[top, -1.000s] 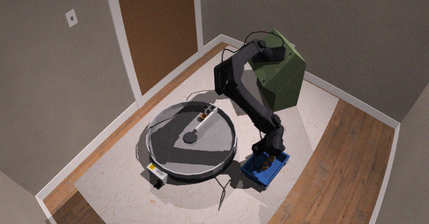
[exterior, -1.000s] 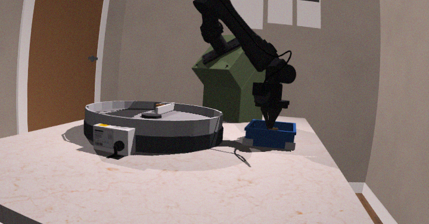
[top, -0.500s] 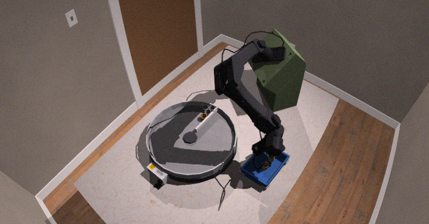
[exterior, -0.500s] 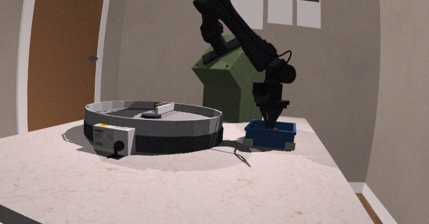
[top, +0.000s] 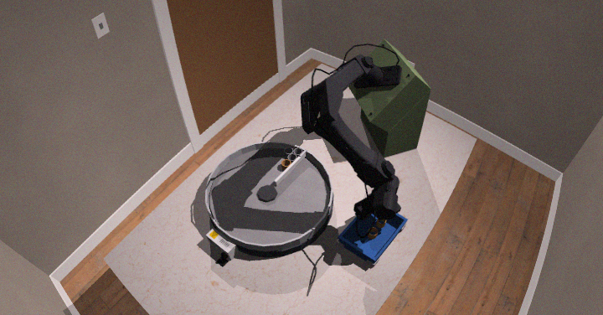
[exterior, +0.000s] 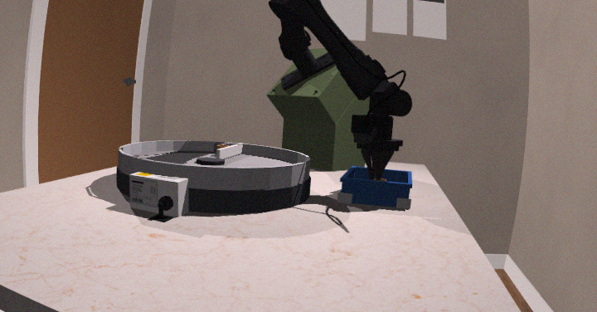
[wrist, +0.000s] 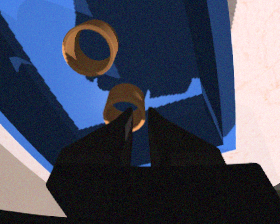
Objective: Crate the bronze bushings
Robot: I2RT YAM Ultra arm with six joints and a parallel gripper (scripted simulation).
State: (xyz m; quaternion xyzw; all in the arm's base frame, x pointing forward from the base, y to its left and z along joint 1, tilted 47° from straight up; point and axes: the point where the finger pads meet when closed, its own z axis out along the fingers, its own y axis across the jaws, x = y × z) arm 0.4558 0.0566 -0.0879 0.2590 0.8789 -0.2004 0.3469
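The blue crate is 6 cm ahead of my hand, 1 cm to the right of it and 1 cm below it. Also, from my hand: grey turntable: 2 cm ahead, 38 cm to the right, 2 cm above.
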